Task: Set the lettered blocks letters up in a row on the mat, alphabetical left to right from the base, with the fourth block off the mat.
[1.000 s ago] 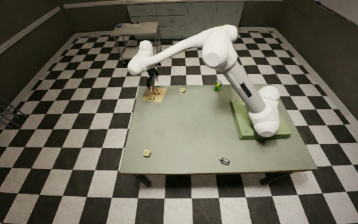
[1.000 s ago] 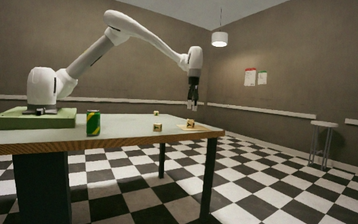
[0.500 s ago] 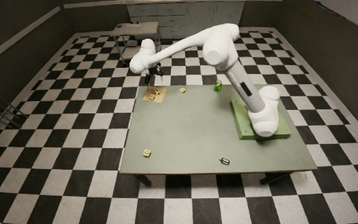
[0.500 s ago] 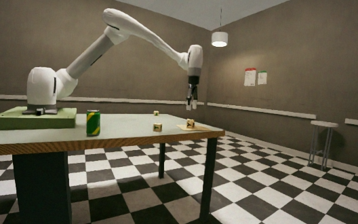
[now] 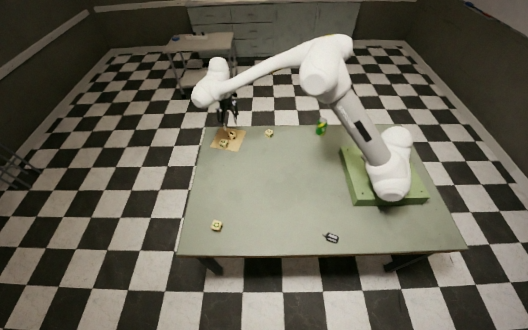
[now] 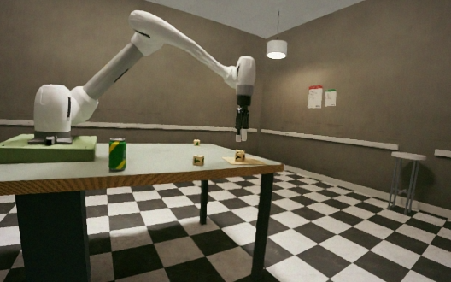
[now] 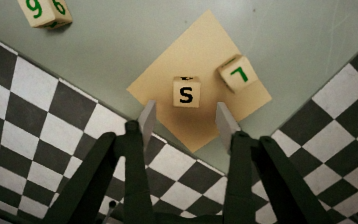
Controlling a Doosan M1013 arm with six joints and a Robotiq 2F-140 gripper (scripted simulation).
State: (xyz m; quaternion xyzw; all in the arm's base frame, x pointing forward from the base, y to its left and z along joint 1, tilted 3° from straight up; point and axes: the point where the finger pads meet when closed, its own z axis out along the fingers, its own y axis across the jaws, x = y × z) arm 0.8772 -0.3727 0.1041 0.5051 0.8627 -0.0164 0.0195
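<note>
My gripper is now 14 cm above the tan mat and 3 cm short of it. Also, from my hand: black object: 74 cm to the left, 49 cm behind, 12 cm below; yellow can: 62 cm behind, 8 cm below, 1 cm to the left.
</note>
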